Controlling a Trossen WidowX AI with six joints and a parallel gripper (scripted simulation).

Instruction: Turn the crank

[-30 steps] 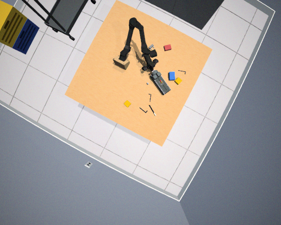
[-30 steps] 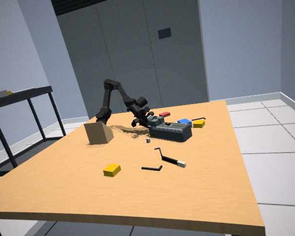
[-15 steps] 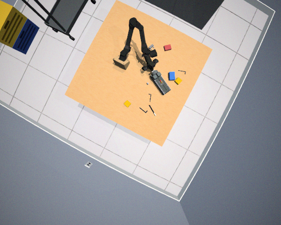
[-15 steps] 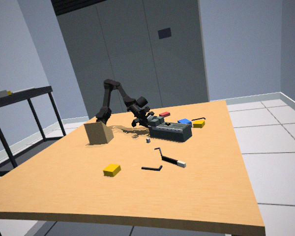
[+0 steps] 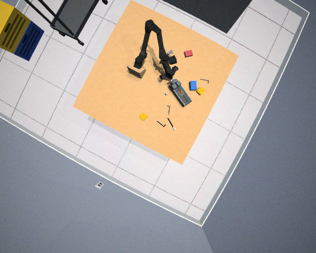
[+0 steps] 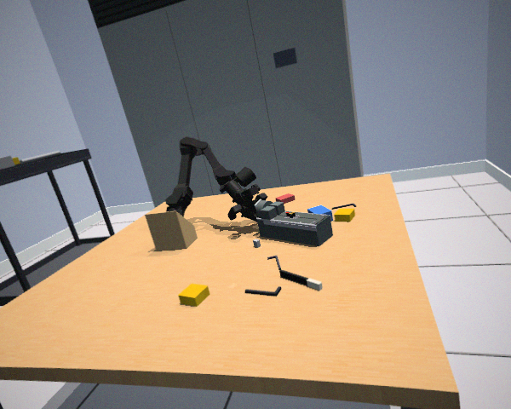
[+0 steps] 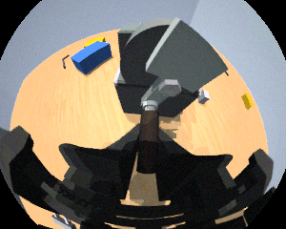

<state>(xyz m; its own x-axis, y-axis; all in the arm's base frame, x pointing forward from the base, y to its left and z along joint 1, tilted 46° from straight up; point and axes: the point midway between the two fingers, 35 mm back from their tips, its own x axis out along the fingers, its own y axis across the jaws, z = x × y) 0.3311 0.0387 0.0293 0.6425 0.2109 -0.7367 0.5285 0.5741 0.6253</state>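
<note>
Now: gripper tip 30 mm below the dark crank handle, 10 mm to the right of it and 10 mm past it. The rest, counted from my gripper tip: small grey cube: 140 mm to the right, 20 mm below, 10 mm ahead; then blue block: 220 mm ahead, 40 mm to the left, 20 mm below; then red pointer: 120 mm ahead, 80 mm to the right, 50 mm above.
</note>
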